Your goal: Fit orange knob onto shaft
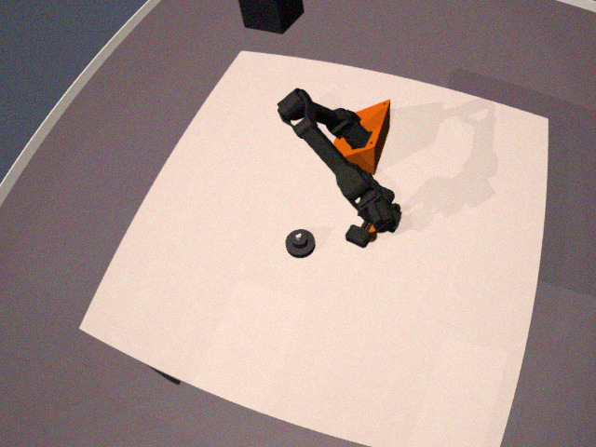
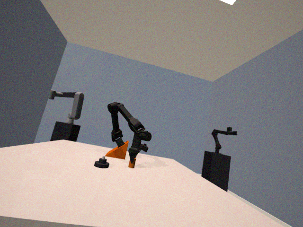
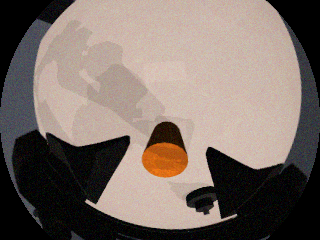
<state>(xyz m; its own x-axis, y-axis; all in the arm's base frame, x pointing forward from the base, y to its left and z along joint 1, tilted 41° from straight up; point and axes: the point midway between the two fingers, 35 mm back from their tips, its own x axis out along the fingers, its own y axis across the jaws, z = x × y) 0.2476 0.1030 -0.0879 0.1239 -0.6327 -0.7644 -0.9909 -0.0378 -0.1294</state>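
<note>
Now: the orange knob 10 mm above my gripper tip. The rest, counted from my gripper tip: black round pedestal 170 mm to the right, 110 mm ahead, 10 mm below.
</note>
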